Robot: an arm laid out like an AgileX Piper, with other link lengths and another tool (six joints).
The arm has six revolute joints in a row. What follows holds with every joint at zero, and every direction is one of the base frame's.
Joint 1 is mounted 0.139 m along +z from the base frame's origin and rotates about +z.
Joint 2 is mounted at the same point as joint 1 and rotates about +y.
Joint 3 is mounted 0.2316 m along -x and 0.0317 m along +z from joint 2 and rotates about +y.
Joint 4 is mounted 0.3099 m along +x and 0.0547 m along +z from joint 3 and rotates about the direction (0.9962, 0, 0.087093).
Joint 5 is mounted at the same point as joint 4 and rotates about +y.
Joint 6 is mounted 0.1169 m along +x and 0.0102 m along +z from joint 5 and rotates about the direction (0.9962, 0, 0.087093).
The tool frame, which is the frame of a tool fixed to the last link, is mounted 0.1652 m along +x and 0.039 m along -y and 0.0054 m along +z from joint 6; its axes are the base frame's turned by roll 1.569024, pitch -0.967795 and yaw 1.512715 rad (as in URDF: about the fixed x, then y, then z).
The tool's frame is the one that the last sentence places.
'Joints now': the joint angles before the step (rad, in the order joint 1, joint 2, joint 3, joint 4, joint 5, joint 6). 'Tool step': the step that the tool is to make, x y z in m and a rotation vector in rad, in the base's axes. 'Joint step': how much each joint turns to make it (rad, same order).
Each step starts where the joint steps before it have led.
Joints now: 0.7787, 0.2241, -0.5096, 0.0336, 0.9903, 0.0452
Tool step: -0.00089, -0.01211, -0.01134, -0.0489, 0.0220, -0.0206
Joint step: -0.0002, 0.0000, 0.0036, -0.0334, 0.0462, 0.0150
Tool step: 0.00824, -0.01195, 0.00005, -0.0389, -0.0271, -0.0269
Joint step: 0.0004, 0.0000, 0.0013, -0.0584, 0.0070, 0.0098
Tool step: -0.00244, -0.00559, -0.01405, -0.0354, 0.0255, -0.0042
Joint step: -0.0004, 0.0000, 0.0194, -0.0079, 0.0236, -0.0005
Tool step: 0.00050, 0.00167, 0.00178, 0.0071, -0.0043, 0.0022
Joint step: 0.0000, -0.0001, -0.0008, 0.0032, -0.0072, -0.0011
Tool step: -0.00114, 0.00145, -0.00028, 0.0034, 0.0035, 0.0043
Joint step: 0.0003, 0.0000, 0.0000, 0.0071, 0.0000, -0.0024
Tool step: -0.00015, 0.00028, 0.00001, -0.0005, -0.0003, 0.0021
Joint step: -0.0003, 0.0001, 0.0000, 0.0017, 0.0000, -0.0028
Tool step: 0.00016, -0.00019, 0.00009, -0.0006, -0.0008, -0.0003
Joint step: 0.0000, -0.0002, 0.0000, -0.0010, 0.0000, 0.0000
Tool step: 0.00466, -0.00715, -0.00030, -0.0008, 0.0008, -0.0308
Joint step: -0.0308, 0.0012, 0.0000, 0.0000, 0.0000, -0.0001
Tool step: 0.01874, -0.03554, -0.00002, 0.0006, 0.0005, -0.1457
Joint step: -0.1456, 0.0001, -0.0001, 0.0005, 0.0000, 0.0004
